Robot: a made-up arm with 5 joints.
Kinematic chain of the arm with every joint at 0, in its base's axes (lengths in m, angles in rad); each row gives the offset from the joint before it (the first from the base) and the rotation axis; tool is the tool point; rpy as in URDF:
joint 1: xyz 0.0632 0 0.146 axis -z
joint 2: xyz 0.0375 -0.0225 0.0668 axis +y
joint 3: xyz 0.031 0 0.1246 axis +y
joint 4: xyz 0.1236 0 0.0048 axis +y
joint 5: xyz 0.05 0.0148 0 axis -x
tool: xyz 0 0 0 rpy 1.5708 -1.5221 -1.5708
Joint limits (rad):
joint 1: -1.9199..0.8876
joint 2: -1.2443..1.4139
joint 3: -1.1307..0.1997
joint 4: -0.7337..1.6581
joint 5: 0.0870..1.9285
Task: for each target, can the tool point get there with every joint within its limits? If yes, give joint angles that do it. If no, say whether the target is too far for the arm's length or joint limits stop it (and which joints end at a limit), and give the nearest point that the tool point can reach.
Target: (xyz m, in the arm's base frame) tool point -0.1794 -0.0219 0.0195
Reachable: no: joint limits stop it (at a limit: joint 1, joint 2, joint 3) | nearest point 0.0289 0.1168 0.0532 | short by 0.252 m
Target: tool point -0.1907 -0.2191 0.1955
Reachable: no: joint limits stop it (at a limit: joint 2, joint 3, joint 4) | nearest point -0.0981 -0.1392 0.3661 | short by 0.210 m
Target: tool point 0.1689 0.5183 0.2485
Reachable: no: too far | nearest point 0.1308 0.3313 0.2346 | short by 0.191 m
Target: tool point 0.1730 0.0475 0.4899
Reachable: yes | joints -0.4725 -0.2942 -0.6477 -0.2283 0.4719
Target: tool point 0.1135 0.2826 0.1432
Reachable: yes | joints -1.4216 1.0944 -0.6346 0.8762 1.7174
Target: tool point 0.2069 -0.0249 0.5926
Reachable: no: too far | nearest point 0.1816 -0.0205 0.5026 | short by 0.094 m
